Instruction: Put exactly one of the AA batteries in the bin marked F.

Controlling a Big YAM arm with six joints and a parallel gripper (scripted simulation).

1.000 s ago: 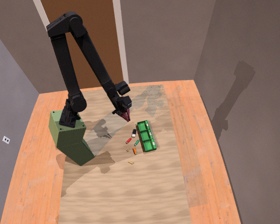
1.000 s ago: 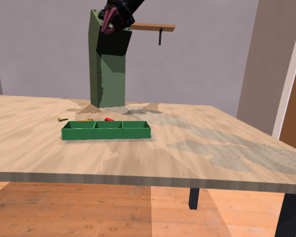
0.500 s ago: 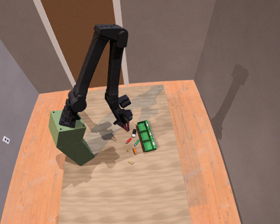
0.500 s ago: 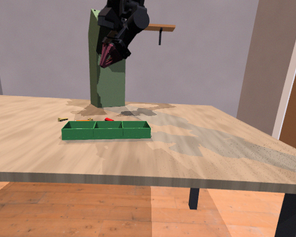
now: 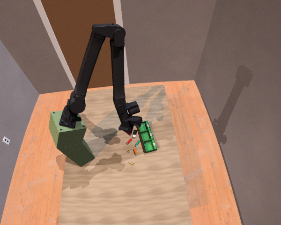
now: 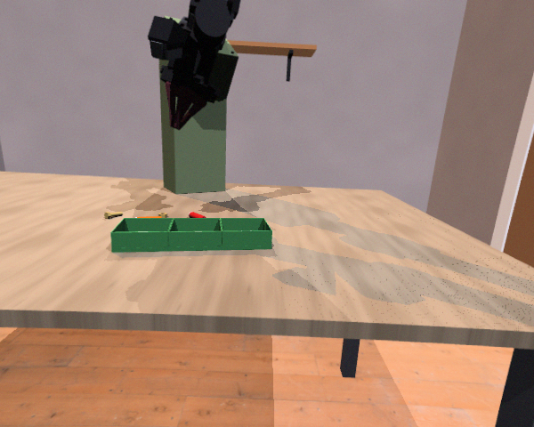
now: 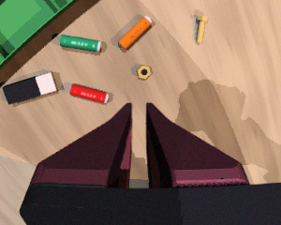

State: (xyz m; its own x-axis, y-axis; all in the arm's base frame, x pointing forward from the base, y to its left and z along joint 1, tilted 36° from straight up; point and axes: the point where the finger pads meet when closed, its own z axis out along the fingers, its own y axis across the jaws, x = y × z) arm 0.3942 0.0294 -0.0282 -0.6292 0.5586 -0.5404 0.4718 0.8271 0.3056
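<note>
Right now my hand is 12 cm short of the green three-compartment bin, 7 cm to the right of it and 18 cm above it. Round my hand: red battery 2 cm behind, 3 cm to the left, 19 cm below; orange AA battery 2 cm ahead, 5 cm to the right, 19 cm below; green battery 4 cm ahead, 1 cm to the left, 19 cm below.
</note>
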